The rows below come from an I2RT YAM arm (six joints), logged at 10 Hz.
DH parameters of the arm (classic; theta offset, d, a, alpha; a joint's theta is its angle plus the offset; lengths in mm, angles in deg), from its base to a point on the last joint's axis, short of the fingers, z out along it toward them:
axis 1: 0 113.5 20 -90
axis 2: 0 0 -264 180
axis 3: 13.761 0 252.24 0
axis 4: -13.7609 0 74 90
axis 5: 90 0 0 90
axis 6: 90 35.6 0 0
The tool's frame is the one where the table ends.
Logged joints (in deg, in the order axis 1, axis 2, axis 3, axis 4, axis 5, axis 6), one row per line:
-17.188, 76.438, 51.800, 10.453, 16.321, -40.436
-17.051, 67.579, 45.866, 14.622, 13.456, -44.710
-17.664, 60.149, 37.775, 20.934, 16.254, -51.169
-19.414, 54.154, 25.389, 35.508, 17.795, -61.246
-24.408, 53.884, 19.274, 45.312, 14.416, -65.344
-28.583, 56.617, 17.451, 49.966, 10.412, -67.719
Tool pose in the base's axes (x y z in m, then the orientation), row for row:
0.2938, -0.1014, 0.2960, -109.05, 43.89, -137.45
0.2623, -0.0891, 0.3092, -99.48, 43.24, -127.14
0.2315, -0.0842, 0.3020, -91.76, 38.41, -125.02
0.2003, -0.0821, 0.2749, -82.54, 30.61, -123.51
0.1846, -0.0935, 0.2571, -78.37, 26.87, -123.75
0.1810, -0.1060, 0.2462, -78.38, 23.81, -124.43
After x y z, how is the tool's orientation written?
As angles about the fixed x, y, z axes (roll, pitch, yaw), in degrees.
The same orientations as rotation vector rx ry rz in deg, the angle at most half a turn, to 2 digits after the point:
-10.07, 109.45, -54.71
-14.09, 101.86, -56.73
-15.13, 97.43, -65.34
-17.53, 90.81, -77.19
-18.25, 87.44, -83.09
-20.62, 87.31, -85.72

